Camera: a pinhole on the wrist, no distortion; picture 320 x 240 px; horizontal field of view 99.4 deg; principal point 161.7 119.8 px. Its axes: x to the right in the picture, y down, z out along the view. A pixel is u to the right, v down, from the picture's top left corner.
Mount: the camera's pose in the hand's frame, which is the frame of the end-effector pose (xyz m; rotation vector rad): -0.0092 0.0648 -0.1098 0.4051 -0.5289 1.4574
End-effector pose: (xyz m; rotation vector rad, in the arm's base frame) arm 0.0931 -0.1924 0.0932 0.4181 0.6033 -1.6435
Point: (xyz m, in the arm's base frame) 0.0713 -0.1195 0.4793
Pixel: 187.1 197.2
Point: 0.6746 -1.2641 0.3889
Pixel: outside the picture
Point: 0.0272 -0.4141 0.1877
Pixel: 196.6 47.6
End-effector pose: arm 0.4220 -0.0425 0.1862 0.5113 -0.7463 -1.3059
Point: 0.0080 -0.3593 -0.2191
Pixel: 19.0 44.4
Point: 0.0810 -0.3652 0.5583
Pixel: 234.6 9.4
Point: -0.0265 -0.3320 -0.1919
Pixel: 36.9 55.8
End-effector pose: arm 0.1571 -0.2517 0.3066 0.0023 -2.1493 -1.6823
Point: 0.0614 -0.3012 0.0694
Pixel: 75.5 88.1
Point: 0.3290 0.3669 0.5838
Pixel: outside the picture
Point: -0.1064 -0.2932 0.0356
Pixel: 88.8 40.5
